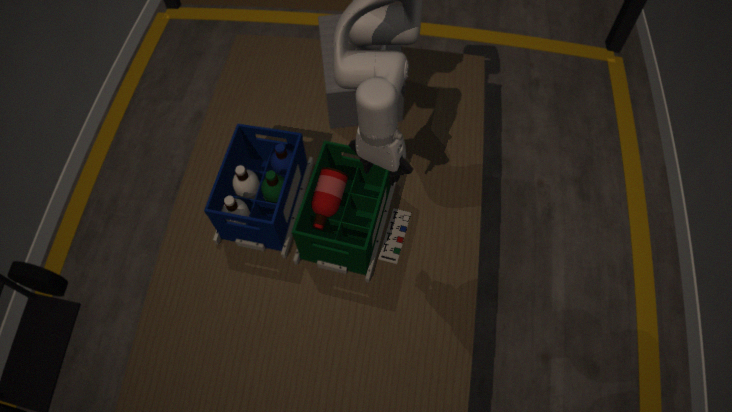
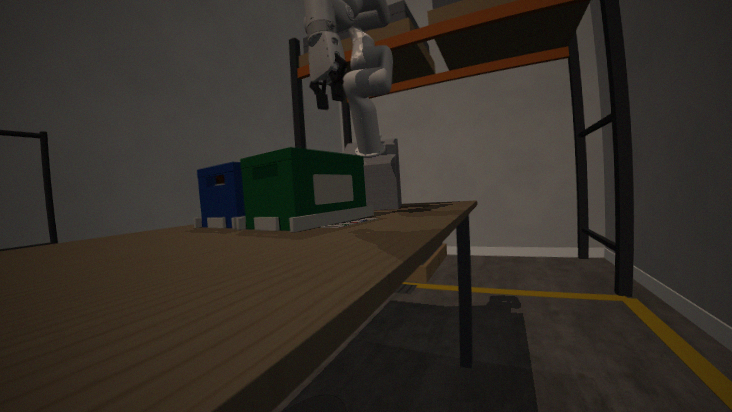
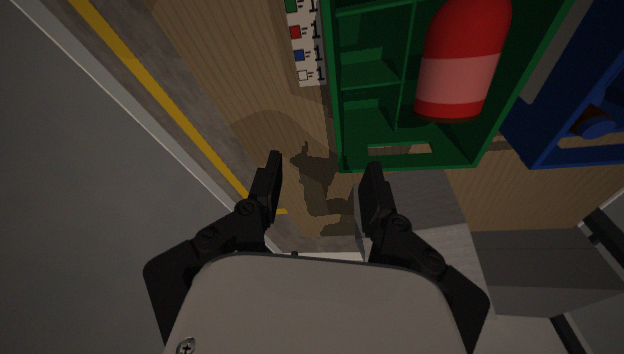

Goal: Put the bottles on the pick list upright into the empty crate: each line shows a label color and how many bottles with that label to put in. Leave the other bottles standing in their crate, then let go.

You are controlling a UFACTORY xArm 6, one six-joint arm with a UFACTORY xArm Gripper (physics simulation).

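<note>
A red bottle lies tipped, not upright, in the left part of the green crate, its cap toward the front. The blue crate holds a blue bottle, a green bottle and two white bottles, all standing. The pick list reads one each of green, red, blue and white. My gripper is open and empty, high above the green crate's back right edge.
Pale guide strips frame the feet of both crates on the wooden table. The arm's grey base block stands behind the crates. A tall rack stands behind the table.
</note>
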